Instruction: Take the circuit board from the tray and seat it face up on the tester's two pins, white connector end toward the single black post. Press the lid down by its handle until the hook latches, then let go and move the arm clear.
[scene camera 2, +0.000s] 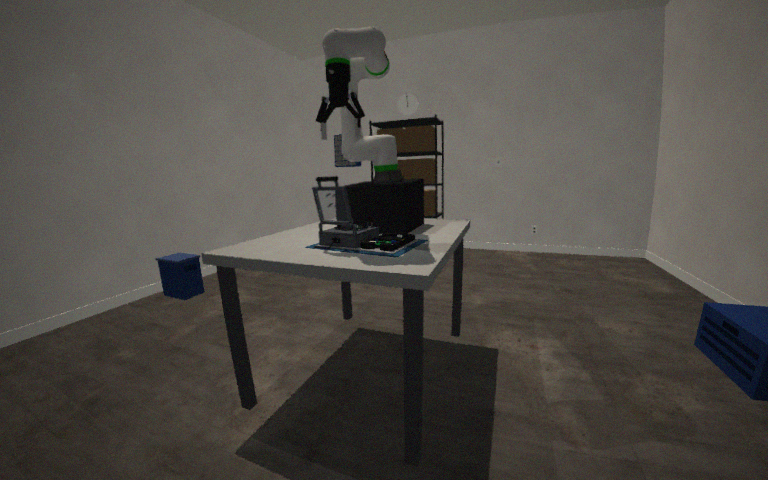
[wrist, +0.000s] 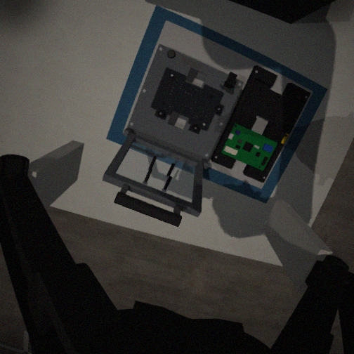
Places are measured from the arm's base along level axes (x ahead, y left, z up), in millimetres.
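Pixels of known places: gripper, fingertip midpoint: (scene camera 2: 340, 138); arm's base, link origin: (scene camera 2: 386, 181).
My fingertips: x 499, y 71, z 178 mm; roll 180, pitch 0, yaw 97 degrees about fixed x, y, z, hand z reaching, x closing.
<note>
For each thing: its top centre in the pictures, then the offset to it from my fingertips. "pt": a spot on its surface instead. Level surfaces: height alone.
- green circuit board, top centre: (scene camera 2: 383, 240) 14 mm back, 167 mm left, 394 mm down
- grey tester, surface spot: (scene camera 2: 334, 237) pt 58 mm ahead, 10 mm right, 380 mm down
- blue-bordered mat, surface height: 422 mm down
- white table, surface height: 422 mm down
The green circuit board (wrist: 250, 146) (scene camera 2: 385, 242) lies face up in the black tray (wrist: 257, 97), its white connector (wrist: 231, 150) toward the tester side. The grey tester (wrist: 144, 105) (scene camera 2: 334, 237) stands beside the tray, its black nest (wrist: 182, 100) without a board. Small pins and black posts show at the nest; a single black post (wrist: 219, 108) is on the tray side. The lid (wrist: 198, 187) (scene camera 2: 318, 206) stands open, with its black handle (wrist: 147, 209) (scene camera 2: 326, 178) at the free end. A black hook (wrist: 231, 80) stands at the far side. My gripper (scene camera 2: 340, 132) (wrist: 178, 189) is open and empty, high above the tester.
A blue-bordered mat (wrist: 132, 82) (scene camera 2: 410, 249) lies under tester and tray on the white table (scene camera 2: 254, 257). A large black block (scene camera 2: 387, 203) stands behind them by the arm's base. Shelves (scene camera 2: 440, 169) stand behind; blue boxes (scene camera 2: 181, 277) (scene camera 2: 741, 350) are off to the sides.
</note>
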